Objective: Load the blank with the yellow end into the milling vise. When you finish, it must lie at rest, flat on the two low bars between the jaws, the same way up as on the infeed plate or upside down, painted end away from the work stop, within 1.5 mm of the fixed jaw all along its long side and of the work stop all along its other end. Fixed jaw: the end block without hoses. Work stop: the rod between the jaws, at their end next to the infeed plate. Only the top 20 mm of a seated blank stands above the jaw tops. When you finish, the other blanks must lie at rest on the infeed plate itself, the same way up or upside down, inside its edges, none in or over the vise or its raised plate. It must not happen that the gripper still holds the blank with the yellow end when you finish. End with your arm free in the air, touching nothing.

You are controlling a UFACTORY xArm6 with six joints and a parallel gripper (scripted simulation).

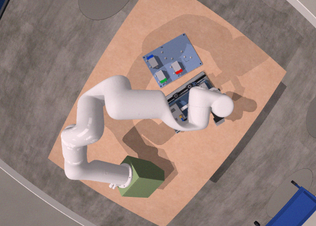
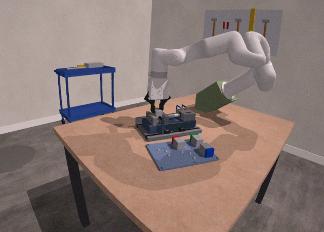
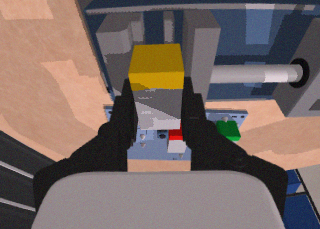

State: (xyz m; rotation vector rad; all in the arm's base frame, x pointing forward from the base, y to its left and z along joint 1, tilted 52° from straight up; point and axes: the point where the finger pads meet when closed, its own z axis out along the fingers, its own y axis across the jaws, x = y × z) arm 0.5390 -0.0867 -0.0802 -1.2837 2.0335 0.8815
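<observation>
Right now the yellow-ended blank is 2 cm below my hand. The rest, counted from my hand: hosed block: 15 cm behind, 7 cm to the left, 5 cm below; then fixed jaw: 3 cm ahead, 1 cm to the right, 5 cm below; then moving jaw: 3 cm behind, 2 cm to the left, 5 cm below.
</observation>
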